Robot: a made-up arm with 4 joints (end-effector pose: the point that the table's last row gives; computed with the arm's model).
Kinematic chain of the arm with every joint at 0, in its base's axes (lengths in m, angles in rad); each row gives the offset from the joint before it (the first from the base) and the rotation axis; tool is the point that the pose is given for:
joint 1: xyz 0 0 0.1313 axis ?
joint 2: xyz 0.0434 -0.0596 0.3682 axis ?
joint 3: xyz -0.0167 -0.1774 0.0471 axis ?
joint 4: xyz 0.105 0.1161 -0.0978 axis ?
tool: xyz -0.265 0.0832 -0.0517
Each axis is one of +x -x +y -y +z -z.
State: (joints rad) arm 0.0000 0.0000 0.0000 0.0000
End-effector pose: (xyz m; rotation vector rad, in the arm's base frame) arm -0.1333 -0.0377 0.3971 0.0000 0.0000 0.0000
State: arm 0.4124 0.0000 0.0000 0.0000
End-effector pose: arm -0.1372 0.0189 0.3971 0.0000 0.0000 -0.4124
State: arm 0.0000 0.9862 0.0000 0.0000
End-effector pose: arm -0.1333 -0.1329 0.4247 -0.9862 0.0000 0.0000
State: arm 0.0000 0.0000 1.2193 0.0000
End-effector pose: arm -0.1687 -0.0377 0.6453 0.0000 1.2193 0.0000
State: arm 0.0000 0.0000 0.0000 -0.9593
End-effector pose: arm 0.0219 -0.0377 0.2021 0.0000 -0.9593 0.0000
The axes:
joint 1: -z
joint 2: -x
joint 3: +y
joint 4: +y

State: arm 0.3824 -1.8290 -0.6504 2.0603
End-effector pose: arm -0.0571 -0.3455 0.4476 1.5776 0.6464 0.9824
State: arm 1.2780 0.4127 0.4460 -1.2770
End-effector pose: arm -0.1773 0.0105 0.2003 -0.8380 -0.4457 -1.0151
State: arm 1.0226 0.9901 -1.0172 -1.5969
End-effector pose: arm 0.1757 -0.3850 0.4791 -1.3099 -1.7016 0.7197
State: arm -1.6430 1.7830 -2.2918 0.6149
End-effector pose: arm 0.1219 0.1194 0.4923 0.0355 2.0226 -2.0299
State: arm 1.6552 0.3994 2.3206 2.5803
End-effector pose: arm -0.1199 0.1259 0.2762 -1.3040 -0.7179 -1.0889
